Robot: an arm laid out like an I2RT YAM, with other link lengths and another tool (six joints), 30 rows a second.
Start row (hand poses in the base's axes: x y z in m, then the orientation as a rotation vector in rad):
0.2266 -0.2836 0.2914 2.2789 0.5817 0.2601
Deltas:
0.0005 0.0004 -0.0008 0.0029 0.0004 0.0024
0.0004 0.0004 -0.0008 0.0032 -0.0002 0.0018
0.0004 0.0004 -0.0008 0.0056 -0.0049 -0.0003
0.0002 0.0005 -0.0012 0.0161 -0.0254 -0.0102
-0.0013 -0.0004 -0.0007 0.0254 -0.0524 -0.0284
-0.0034 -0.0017 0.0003 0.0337 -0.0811 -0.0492
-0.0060 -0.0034 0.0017 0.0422 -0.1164 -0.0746
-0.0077 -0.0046 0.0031 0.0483 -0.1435 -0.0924
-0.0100 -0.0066 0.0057 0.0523 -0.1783 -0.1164
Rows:
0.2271 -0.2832 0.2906 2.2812 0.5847 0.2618
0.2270 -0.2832 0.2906 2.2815 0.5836 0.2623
0.2270 -0.2832 0.2906 2.2831 0.5788 0.2674
0.2268 -0.2831 0.2902 2.2902 0.5566 0.2893
0.2253 -0.2840 0.2907 2.2959 0.5214 0.3139
0.2232 -0.2853 0.2917 2.3001 0.4822 0.3388
0.2206 -0.2870 0.2931 2.3029 0.4342 0.3687
0.2189 -0.2882 0.2945 2.3036 0.3991 0.3922
0.2166 -0.2902 0.2971 2.3004 0.3530 0.4202

